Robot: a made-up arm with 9 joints. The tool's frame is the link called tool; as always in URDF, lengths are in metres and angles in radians.
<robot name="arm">
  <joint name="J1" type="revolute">
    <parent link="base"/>
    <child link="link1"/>
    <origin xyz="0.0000 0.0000 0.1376" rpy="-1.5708 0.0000 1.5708"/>
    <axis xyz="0 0 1"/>
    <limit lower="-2.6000" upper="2.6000" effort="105" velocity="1"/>
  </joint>
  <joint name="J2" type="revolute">
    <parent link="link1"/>
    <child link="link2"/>
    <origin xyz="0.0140 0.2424 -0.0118" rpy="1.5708 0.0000 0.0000"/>
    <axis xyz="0 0 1"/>
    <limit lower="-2.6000" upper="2.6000" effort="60" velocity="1.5"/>
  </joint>
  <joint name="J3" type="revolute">
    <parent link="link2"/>
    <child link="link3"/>
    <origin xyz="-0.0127 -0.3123 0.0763" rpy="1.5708 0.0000 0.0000"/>
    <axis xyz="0 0 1"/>
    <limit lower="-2.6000" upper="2.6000" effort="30" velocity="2.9"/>
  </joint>
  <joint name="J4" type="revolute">
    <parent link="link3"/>
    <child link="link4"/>
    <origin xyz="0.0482 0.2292 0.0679" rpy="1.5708 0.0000 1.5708"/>
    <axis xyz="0 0 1"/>
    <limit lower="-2.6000" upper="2.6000" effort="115" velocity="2.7"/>
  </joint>
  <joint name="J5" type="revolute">
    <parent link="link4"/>
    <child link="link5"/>
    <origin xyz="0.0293 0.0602 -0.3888" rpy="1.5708 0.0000 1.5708"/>
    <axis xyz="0 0 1"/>
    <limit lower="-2.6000" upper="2.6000" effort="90" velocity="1.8"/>
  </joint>
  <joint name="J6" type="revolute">
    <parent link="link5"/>
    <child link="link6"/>
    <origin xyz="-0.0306 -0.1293 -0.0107" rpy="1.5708 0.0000 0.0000"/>
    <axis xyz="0 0 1"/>
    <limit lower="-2.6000" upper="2.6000" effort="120" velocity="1.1"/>
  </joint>
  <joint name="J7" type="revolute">
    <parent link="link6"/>
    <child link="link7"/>
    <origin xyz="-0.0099 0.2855 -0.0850" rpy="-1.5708 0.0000 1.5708"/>
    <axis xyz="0 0 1"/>
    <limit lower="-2.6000" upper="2.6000" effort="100" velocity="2.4"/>
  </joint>
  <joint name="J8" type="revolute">
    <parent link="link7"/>
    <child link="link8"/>
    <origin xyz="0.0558 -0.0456 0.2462" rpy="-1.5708 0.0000 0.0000"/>
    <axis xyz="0 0 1"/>
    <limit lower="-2.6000" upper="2.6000" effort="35" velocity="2.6"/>
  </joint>
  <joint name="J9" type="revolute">
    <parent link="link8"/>
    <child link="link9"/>
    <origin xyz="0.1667 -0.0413 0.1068" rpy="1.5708 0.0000 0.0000"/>
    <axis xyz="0 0 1"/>
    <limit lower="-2.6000" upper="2.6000" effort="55" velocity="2.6"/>
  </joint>
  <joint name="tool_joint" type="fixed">
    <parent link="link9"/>
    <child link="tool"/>
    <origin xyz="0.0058 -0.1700 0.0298" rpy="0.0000 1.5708 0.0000"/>
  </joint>
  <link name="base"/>
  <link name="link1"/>
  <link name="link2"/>
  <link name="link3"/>
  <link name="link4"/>
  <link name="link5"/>
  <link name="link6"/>
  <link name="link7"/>
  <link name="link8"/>
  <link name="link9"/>
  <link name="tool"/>
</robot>
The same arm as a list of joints. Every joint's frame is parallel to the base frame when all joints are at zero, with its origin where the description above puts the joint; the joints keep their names.
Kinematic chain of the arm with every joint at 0, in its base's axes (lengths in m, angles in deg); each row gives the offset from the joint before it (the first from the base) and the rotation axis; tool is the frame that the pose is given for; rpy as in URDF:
J1: xyz 0 0 0.1376 axis -x
J2: xyz 0.0118 0.014 -0.2424 axis +z
J3: xyz 0.3123 -0.0127 0.0763 axis +x
J4: xyz 0.0679 0.0482 0.2292 axis +y
J5: xyz 0.0602 -0.3888 0.0293 axis +z
J6: xyz -0.0306 -0.1293 -0.0107 axis -y
J7: xyz -0.0099 0.085 0.2855 axis -x
J8: xyz -0.2462 -0.0456 0.0558 axis +y
J9: xyz -0.0413 0.1068 0.1667 axis -x
tool: xyz -0.0298 -0.17 0.0058 rpy 0 0 0
Joint limits (deg, base to tool): -148.97..148.97 -148.97..148.97 -148.97..148.97 -148.97..148.97 -148.97..148.97 -148.97..148.97 -148.97..148.97 -148.97..148.97 -148.97..148.97

